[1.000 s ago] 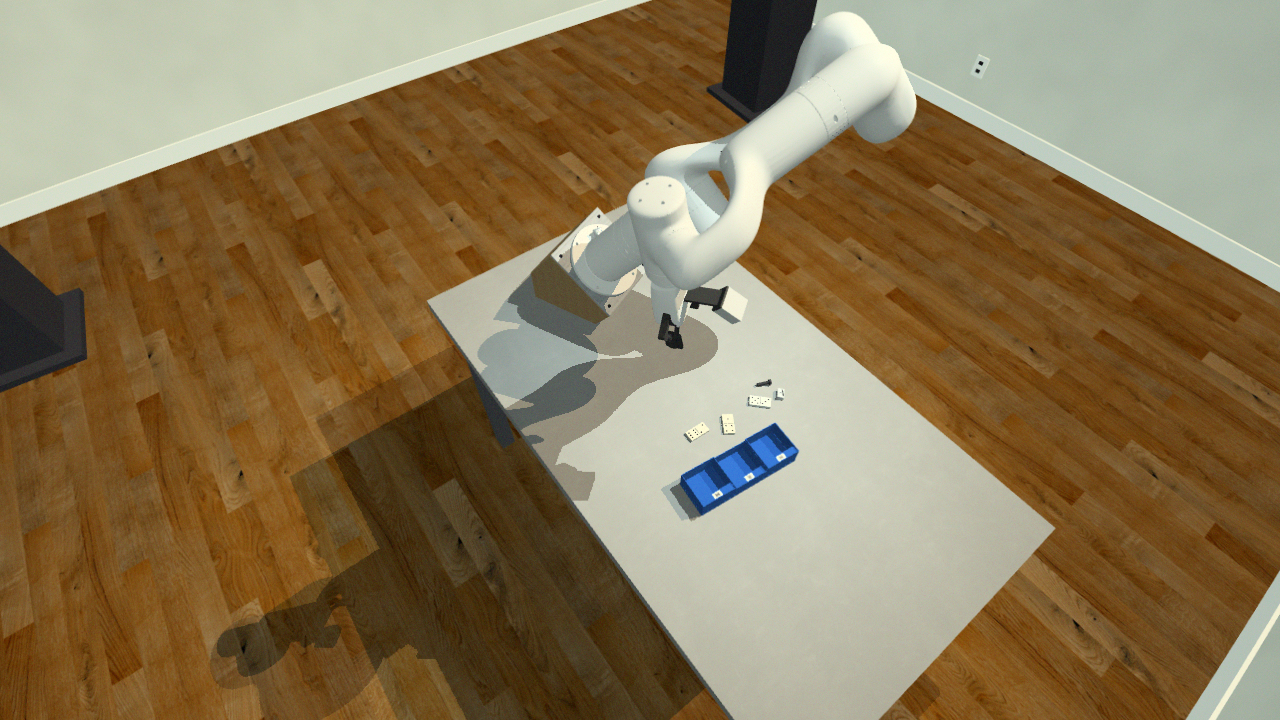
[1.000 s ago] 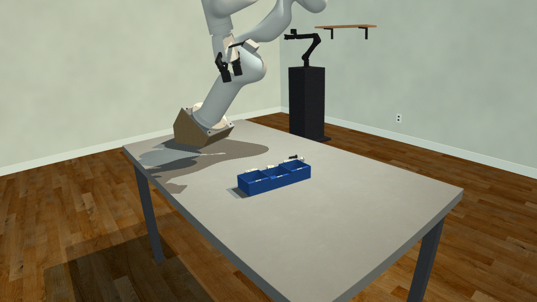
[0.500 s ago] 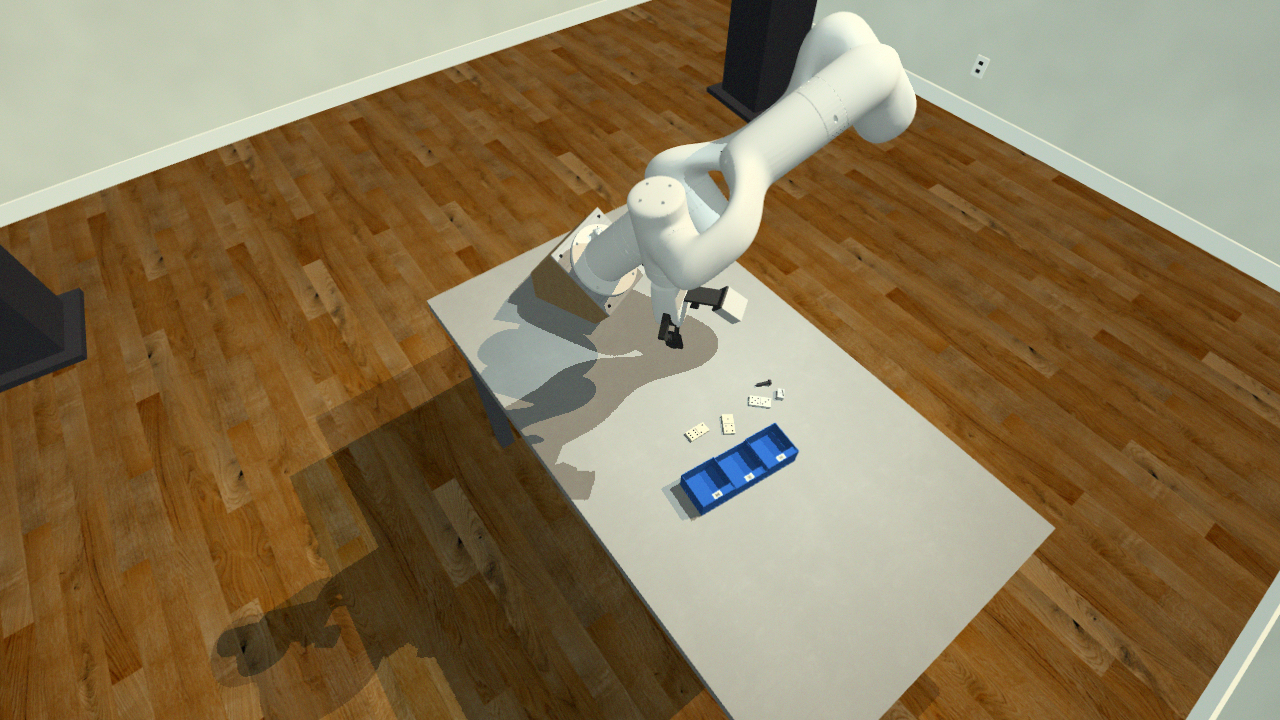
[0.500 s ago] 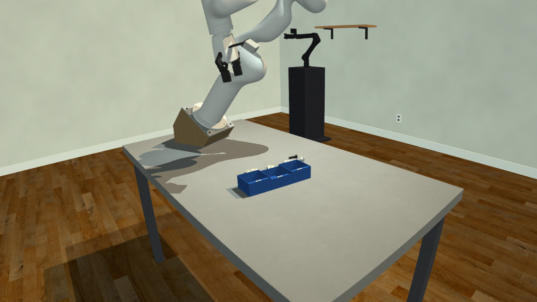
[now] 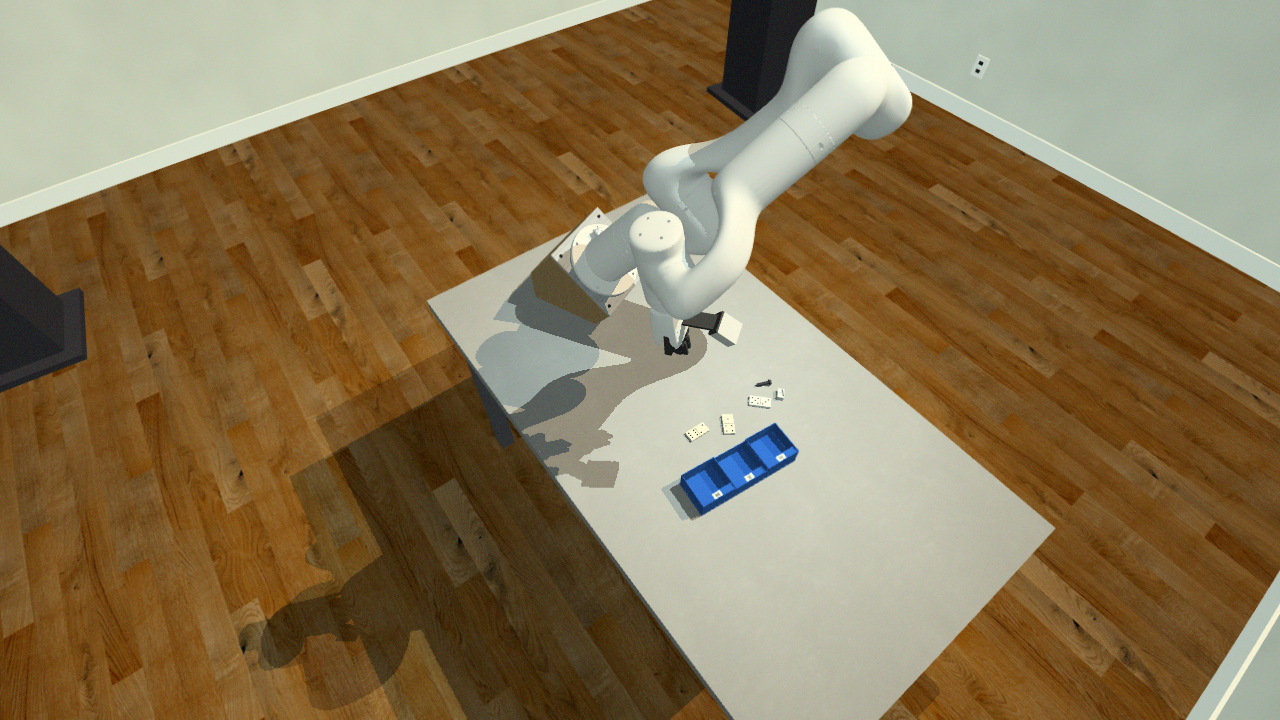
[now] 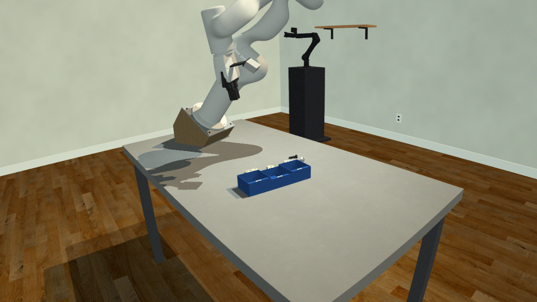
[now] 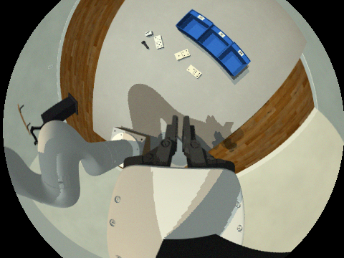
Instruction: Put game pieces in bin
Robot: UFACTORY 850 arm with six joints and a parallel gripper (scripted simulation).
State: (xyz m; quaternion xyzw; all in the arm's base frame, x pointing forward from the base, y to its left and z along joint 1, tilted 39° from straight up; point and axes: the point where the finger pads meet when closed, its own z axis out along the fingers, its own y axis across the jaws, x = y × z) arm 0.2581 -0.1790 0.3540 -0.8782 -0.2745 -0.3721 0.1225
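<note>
Right now my hand is 270 mm above the blue three-part bin, 180 mm short of it and 50 mm to the right of it. From my hand the other things lie so: white part: 290 mm below, 260 mm to the left, 70 mm ahead; then black bolt: 290 mm below, 250 mm to the left, 30 mm ahead; then white domino: 290 mm below, 200 mm to the left, 60 mm ahead.
</note>
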